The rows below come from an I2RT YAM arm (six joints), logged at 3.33 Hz.
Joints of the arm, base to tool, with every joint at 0 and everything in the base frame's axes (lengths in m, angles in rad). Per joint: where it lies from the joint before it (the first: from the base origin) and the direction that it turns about. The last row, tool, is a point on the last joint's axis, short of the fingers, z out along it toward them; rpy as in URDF.
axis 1: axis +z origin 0 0 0.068
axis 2: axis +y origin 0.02 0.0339 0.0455
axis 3: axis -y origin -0.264 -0.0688 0
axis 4: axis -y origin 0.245 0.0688 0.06
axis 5: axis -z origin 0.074 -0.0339 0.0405
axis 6: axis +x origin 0.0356 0 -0.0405
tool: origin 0 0 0 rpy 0 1.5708 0
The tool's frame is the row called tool.
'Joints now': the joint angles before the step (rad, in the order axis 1, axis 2, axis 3, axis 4, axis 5, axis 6). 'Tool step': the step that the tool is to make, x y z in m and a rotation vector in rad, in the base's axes. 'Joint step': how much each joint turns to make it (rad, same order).
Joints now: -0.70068, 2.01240, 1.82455, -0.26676, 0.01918, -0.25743
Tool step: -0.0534, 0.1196, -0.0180, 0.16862, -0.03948, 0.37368
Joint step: 0.12696, -0.42478, -0.57393, 0.08343, -0.29246, 0.02443
